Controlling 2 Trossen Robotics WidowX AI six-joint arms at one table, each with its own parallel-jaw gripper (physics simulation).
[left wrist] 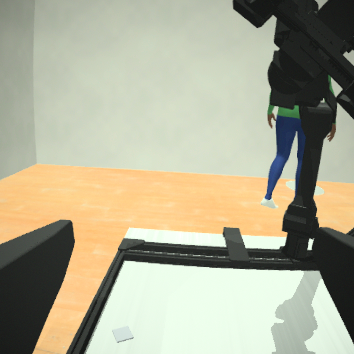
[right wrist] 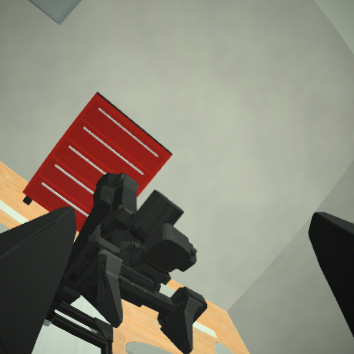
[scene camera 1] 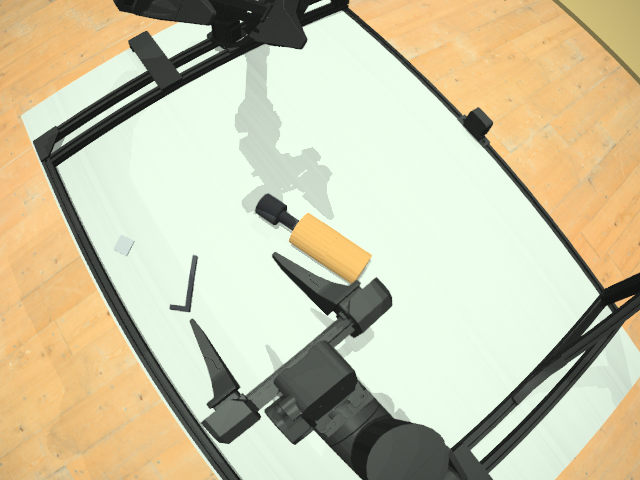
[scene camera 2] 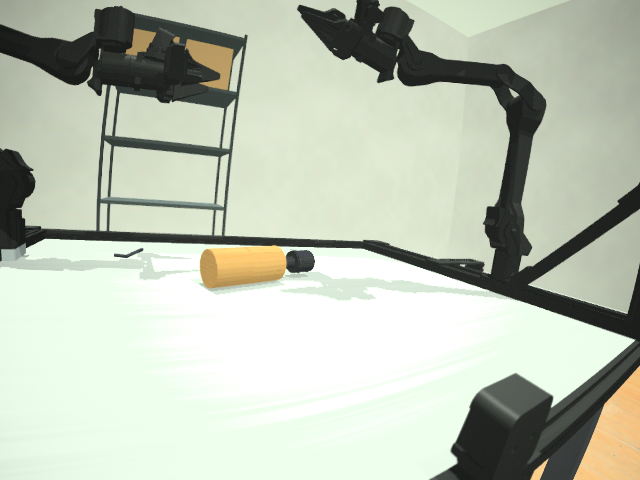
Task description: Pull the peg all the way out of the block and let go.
Scene:
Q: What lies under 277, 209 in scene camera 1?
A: A black peg.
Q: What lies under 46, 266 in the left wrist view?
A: My left gripper.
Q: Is my right gripper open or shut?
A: Open.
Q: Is my left gripper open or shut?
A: Open.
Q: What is my left gripper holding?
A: Nothing.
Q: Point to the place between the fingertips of my left gripper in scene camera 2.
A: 213, 83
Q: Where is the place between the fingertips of my right gripper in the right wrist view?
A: At 196, 222

